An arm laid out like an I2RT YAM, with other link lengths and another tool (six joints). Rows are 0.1 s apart.
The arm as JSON. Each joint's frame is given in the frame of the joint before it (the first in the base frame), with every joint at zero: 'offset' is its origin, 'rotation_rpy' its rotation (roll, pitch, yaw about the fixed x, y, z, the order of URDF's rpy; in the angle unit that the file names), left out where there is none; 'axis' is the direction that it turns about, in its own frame. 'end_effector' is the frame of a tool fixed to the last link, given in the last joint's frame.
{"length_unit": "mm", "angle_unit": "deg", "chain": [
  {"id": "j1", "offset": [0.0, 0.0, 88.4], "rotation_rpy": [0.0, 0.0, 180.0], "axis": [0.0, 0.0, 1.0]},
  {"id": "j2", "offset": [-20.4, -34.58, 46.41], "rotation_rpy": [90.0, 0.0, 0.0], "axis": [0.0, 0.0, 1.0]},
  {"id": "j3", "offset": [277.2, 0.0, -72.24], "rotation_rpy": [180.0, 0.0, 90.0], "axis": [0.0, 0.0, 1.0]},
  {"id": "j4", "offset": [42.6, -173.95, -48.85], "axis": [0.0, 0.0, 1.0]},
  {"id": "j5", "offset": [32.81, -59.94, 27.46], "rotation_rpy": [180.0, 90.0, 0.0], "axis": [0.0, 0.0, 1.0]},
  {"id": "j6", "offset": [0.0, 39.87, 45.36], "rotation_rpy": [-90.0, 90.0, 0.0], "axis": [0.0, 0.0, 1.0]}
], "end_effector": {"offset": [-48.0, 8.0, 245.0], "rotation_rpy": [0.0, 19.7, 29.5]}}
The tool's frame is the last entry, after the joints.
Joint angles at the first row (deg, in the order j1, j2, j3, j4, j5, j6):
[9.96, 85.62, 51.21, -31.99, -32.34, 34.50]
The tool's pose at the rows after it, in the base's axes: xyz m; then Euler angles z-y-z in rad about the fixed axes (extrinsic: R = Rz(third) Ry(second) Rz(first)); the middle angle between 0 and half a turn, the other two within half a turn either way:
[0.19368 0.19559 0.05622 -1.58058 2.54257 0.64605]
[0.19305 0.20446 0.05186 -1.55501 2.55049 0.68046]
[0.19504 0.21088 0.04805 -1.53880 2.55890 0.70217]
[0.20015 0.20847 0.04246 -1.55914 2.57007 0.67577]
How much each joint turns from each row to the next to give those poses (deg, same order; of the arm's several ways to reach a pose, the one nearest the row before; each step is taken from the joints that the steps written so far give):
[1.57, 0.32, -0.68, 0.45, 0.23, 0.53]
[1.87, 1.75, -0.26, 2.03, -0.06, 1.47]
[1.31, 1.89, 0.42, 1.36, 0.09, 1.03]
[0.07, 1.14, 0.15, 0.81, 1.01, 0.26]

